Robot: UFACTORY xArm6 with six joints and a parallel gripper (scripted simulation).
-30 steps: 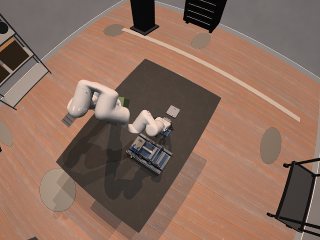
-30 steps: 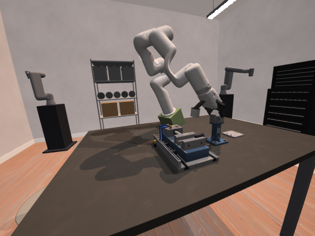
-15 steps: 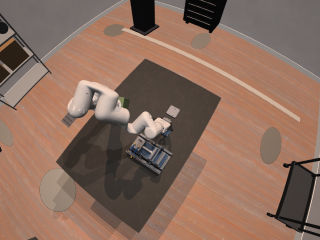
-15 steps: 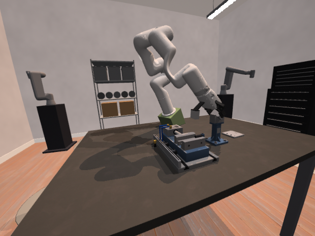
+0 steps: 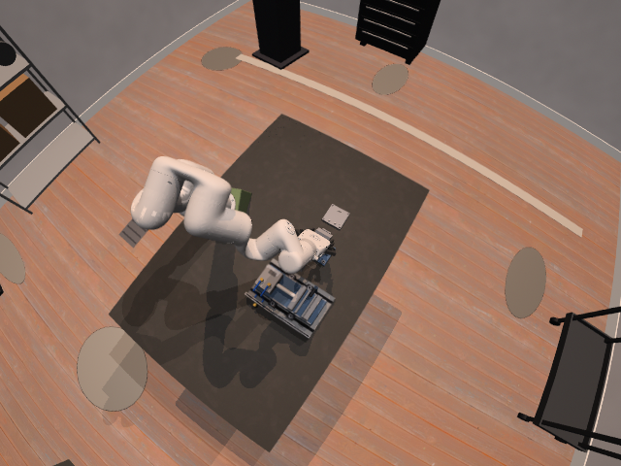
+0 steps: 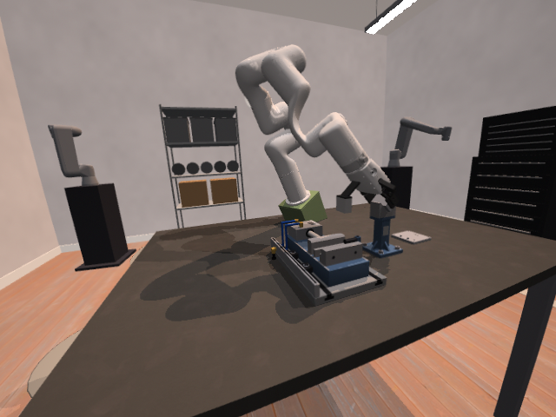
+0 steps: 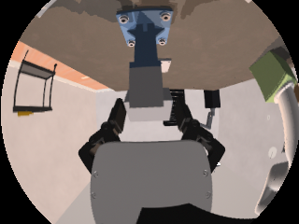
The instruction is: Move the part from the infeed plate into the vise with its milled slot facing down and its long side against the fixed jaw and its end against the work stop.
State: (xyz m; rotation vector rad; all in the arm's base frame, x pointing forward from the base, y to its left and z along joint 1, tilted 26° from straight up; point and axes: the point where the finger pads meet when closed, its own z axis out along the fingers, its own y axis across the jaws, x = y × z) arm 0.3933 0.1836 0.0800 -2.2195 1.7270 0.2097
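My gripper is now 1 cm to the right of the part and 1 cm above it. The rest, counted from my hand: air cylinder 6 cm behind, 23 cm to the right, 9 cm below; then grey rail 5 cm ahead, 31 cm to the right, 13 cm below.
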